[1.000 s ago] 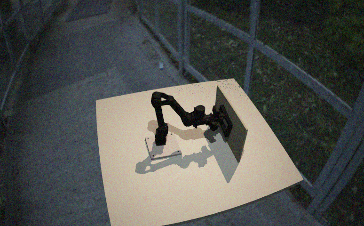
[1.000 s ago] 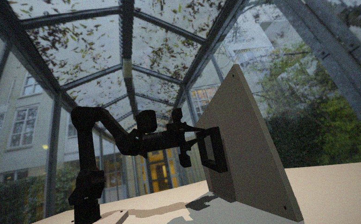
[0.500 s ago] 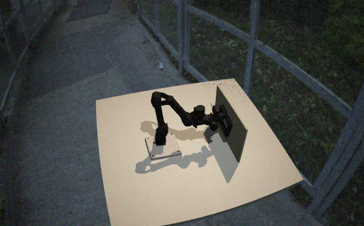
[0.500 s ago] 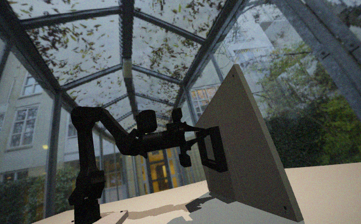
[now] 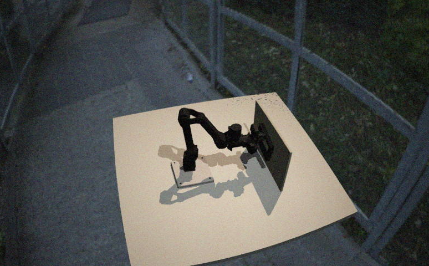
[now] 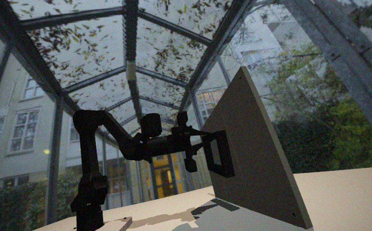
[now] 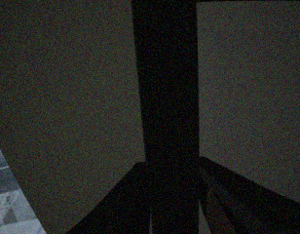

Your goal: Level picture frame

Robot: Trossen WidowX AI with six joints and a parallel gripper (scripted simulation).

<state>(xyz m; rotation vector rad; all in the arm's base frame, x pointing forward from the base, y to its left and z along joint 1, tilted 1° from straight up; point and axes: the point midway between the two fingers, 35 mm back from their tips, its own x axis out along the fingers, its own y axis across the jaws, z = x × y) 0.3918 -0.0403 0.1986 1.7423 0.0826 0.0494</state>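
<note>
Right now the black picture frame is 5 cm below my gripper tip, 1 cm to the left of it and 1 cm ahead of it. Round my gripper tip: grey wall panel (7 cm below, 2 cm ahead).
</note>
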